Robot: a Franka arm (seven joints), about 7 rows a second.
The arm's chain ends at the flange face. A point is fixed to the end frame.
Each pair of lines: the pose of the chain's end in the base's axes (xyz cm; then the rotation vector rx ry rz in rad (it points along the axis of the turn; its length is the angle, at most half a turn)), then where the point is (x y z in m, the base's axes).
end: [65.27, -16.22, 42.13, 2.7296, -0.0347, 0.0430]
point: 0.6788 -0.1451 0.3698
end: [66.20, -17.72, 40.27, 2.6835, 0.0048, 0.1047]
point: 0.6895 -0.1615 0.3515
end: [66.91, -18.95, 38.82, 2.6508, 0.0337, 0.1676]
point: 0.6982 -0.1745 0.3377
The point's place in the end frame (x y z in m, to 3 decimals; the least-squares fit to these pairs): 0.024 -0.037 0.041
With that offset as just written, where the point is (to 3 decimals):
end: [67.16, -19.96, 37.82, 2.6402, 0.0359, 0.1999]
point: 0.702 -0.185 0.328
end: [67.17, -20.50, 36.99, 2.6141, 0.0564, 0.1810]
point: 0.701 -0.191 0.319
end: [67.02, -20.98, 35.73, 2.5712, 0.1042, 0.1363]
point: 0.697 -0.198 0.305
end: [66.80, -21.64, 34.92, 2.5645, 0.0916, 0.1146]
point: 0.694 -0.205 0.296
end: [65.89, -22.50, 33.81, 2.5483, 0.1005, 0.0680]
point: 0.684 -0.215 0.284
